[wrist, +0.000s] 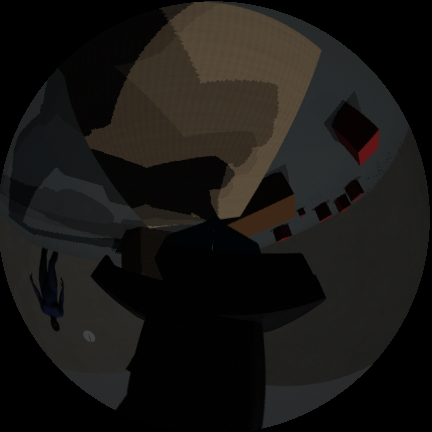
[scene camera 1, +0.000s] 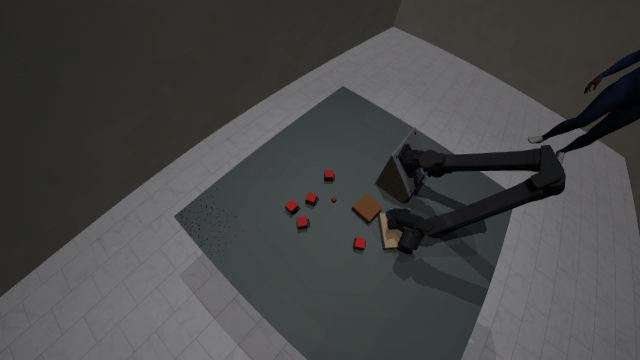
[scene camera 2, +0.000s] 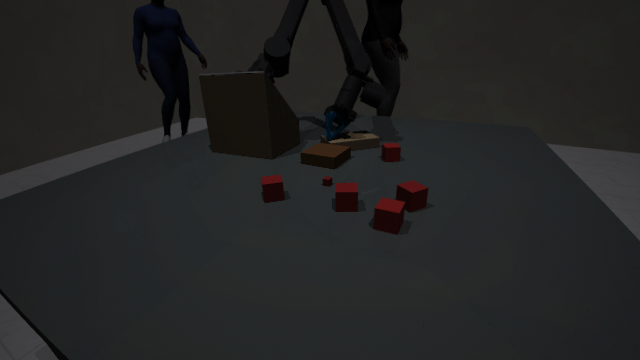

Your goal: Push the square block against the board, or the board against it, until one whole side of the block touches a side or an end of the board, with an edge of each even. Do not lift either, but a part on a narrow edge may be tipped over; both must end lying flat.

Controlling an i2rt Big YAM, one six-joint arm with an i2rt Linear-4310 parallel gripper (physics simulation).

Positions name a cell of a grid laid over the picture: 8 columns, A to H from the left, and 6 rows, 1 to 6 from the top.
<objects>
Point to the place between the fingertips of the gripper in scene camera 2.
E3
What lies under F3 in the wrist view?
A square brown block.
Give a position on a tan board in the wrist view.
At D2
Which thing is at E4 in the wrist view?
The gripper.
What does the gripper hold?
A tan board.
</objects>
